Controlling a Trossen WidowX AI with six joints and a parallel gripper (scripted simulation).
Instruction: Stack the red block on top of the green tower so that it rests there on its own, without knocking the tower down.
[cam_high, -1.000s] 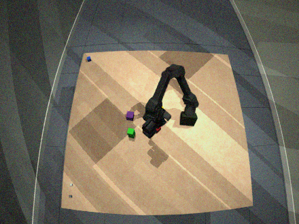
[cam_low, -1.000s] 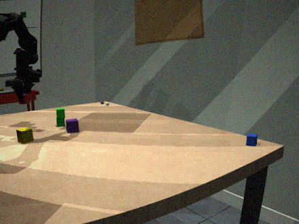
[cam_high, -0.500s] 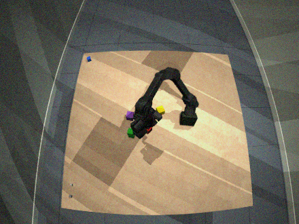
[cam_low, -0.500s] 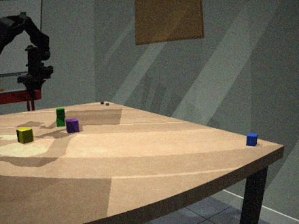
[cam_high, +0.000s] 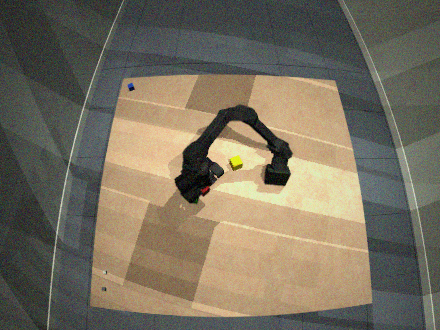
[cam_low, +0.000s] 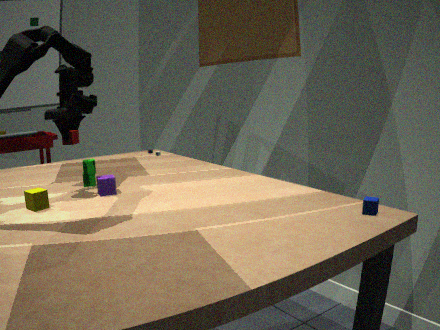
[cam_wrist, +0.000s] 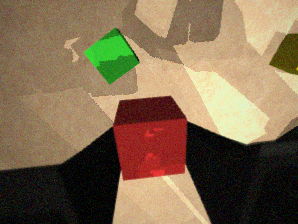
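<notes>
The purple block lies 14 cm to the right of my gripper tip, 11 cm below it and 5 cm ahead of it. Round my gripper tip: blue block 70 cm to the right, 41 cm ahead, 12 cm below; yellow block 17 cm to the right, 15 cm behind, 11 cm below; red block 1 cm above.
</notes>
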